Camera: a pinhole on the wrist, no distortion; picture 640 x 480 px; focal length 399.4 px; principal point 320.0 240.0 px. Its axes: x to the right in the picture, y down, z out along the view. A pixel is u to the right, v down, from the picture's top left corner.
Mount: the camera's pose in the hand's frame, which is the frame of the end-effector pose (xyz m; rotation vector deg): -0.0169 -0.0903 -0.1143 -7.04 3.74 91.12
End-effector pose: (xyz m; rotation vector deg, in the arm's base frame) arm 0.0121 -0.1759 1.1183 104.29 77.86 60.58
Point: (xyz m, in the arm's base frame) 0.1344 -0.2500 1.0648
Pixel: 460 296
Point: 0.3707 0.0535 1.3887
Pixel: outside the picture
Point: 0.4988 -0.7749 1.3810
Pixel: outside the picture
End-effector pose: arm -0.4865 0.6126 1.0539 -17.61 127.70 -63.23
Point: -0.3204 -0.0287 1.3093
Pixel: outside the picture
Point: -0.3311 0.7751 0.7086
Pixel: outside the picture
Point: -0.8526 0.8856 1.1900
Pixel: behind the camera
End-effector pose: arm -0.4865 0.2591 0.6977 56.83 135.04 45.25
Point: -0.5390 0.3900 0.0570
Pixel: 59 32
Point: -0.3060 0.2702 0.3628
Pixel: 241 249
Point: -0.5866 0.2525 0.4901
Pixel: outside the picture
